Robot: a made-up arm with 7 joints. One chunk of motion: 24 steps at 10 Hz.
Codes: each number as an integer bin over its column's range. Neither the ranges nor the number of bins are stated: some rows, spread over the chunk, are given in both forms.
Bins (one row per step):
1: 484 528 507 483 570 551
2: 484 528 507 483 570 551
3: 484 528 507 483 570 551
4: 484 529 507 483 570 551
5: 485 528 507 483 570 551
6: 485 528 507 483 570 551
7: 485 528 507 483 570 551
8: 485 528 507 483 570 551
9: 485 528 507 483 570 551
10: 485 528 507 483 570 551
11: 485 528 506 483 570 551
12: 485 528 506 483 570 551
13: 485 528 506 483 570 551
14: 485 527 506 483 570 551
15: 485 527 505 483 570 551
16: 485 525 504 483 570 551
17: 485 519 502 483 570 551
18: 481 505 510 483 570 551
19: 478 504 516 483 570 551
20: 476 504 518 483 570 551
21: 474 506 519 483 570 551
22: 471 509 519 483 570 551
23: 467 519 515 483 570 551
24: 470 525 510 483 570 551
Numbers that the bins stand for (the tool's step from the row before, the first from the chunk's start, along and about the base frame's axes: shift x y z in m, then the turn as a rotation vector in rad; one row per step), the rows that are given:
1: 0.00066 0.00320 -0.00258 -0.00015 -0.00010 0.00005
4: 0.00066 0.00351 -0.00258 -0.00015 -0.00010 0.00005
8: 0.00094 0.00320 -0.00258 -0.00015 -0.00010 0.00005
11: 0.00094 0.00320 -0.00290 -0.00015 -0.00010 0.00005
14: 0.00094 0.00290 -0.00290 -0.00015 -0.00010 0.00005
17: 0.00094 0.00045 -0.00419 -0.00015 -0.00010 0.00005
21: -0.00215 -0.00352 0.00129 -0.00015 -0.00010 0.00005
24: -0.00327 0.00229 -0.00162 -0.00015 -0.00010 0.00005
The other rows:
2: 0.00066 0.00320 -0.00258 -0.00015 -0.00010 0.00005
3: 0.00066 0.00320 -0.00258 -0.00015 -0.00010 0.00005
5: 0.00094 0.00320 -0.00258 -0.00015 -0.00010 0.00005
6: 0.00094 0.00320 -0.00258 -0.00015 -0.00010 0.00005
7: 0.00094 0.00320 -0.00258 -0.00015 -0.00010 0.00005
9: 0.00094 0.00320 -0.00258 -0.00015 -0.00010 0.00005
10: 0.00094 0.00320 -0.00258 -0.00015 -0.00010 0.00005
12: 0.00094 0.00320 -0.00290 -0.00015 -0.00010 0.00005
13: 0.00094 0.00320 -0.00290 -0.00015 -0.00010 0.00005
15: 0.00094 0.00290 -0.00323 -0.00015 -0.00010 0.00005
16: 0.00094 0.00229 -0.00355 -0.00015 -0.00010 0.00005
18: -0.00019 -0.00382 -0.00162 -0.00015 -0.00010 0.00005
19: -0.00103 -0.00413 0.00032 -0.00015 -0.00010 0.00005
20: -0.00159 -0.00413 0.00096 -0.00015 -0.00010 0.00005
22: -0.00299 -0.00260 0.00129 -0.00015 -0.00010 0.00005
23: -0.00411 0.00045 0.00000 -0.00015 -0.00010 0.00005

